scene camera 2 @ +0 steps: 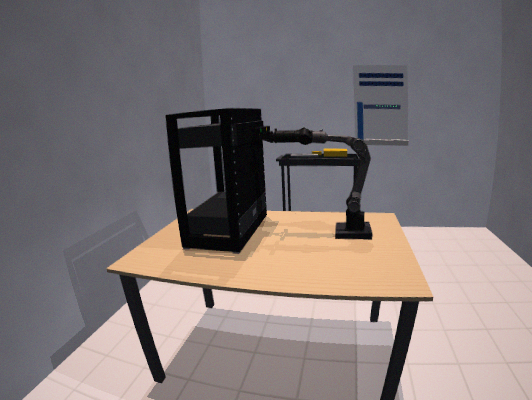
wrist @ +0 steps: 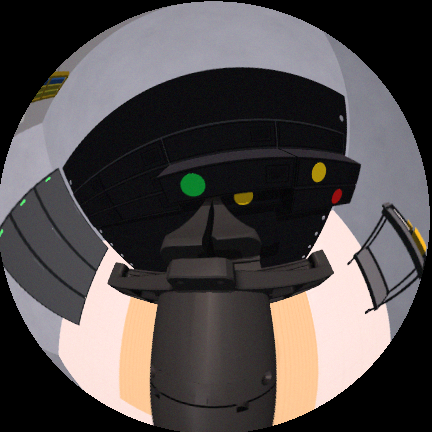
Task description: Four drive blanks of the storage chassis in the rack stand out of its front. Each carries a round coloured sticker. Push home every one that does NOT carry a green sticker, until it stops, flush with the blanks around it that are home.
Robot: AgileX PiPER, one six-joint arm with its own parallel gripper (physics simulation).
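Observation:
The storage chassis (scene camera 2: 246,134) (wrist: 220,132) is in the upper part of the black rack (scene camera 2: 175,175). In the wrist view the green-stickered blank (wrist: 230,177) stands out, and so do a yellow-stickered blank (wrist: 345,172) at the right and a red-stickered blank (wrist: 312,197) below that one. The other yellow-stickered blank, below the green one, sits farther back than it. The top of its yellow sticker (wrist: 243,199) is hidden behind the green blank's lower edge. My gripper (scene camera 2: 268,134) (wrist: 213,204) is shut and empty, its tips at this recessed blank's face, left of the sticker; contact cannot be made out.
The rack and the arm's base (scene camera 2: 353,232) stand on the wooden table (scene camera 2: 320,275). A dark side table (scene camera 2: 300,161) with a yellow object (scene camera 2: 335,152) stands behind. A grey panelled unit (wrist: 50,240) is at the left of the wrist view.

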